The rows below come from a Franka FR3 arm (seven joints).
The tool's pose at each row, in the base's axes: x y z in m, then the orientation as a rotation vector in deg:
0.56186 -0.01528 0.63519 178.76 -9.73 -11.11
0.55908 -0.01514 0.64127 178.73 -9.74 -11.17
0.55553 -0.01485 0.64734 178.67 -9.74 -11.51
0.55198 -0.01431 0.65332 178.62 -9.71 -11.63
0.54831 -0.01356 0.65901 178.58 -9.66 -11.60
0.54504 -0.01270 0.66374 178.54 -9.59 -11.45
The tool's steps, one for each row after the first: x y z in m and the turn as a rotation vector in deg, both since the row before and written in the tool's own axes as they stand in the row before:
-0.00350 0.00027 -0.00569 -0.03 -0.04 0.01
-0.00428 0.00020 -0.00558 -0.05 -0.22 0.00
-0.00432 -0.00004 -0.00548 -0.05 -0.08 -0.02
-0.00443 -0.00024 -0.00517 -0.05 0.02 -0.03
-0.00392 -0.00041 -0.00427 -0.05 0.10 -0.04

